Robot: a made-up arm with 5 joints.
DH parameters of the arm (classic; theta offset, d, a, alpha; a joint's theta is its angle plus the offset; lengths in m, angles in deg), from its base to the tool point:
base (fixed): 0 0.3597 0.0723 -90
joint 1: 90 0.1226 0.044 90
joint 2: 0 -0.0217 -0.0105 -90
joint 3: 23.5 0 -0.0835 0
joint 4: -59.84 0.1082 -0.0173 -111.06
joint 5: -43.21 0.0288 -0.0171 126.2
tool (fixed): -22.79 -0.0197 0 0
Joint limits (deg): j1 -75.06..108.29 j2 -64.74..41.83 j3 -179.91..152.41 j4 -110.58..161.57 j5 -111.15..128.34
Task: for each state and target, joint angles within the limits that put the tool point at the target. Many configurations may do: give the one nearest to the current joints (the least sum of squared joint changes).
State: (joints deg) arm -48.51 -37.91 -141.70 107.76 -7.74
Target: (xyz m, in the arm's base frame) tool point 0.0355 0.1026 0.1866
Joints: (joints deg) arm -26.85 -60.61 -148.74 106.15 -7.63
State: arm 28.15 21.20 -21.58 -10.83 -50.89
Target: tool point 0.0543 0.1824 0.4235
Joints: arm 39.27 14.38 -35.21 9.70 -48.99
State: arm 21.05 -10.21 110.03 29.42 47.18
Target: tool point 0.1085 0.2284 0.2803
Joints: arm 19.20 28.90 134.53 34.55 57.99
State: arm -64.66 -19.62 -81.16 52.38 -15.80
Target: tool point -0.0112 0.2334 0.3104
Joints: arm -32.91 -29.81 -52.99 74.55 7.18
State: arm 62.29 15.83 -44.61 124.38 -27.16
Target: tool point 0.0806 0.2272 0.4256
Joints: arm 41.71 -15.86 -28.51 123.52 -26.99
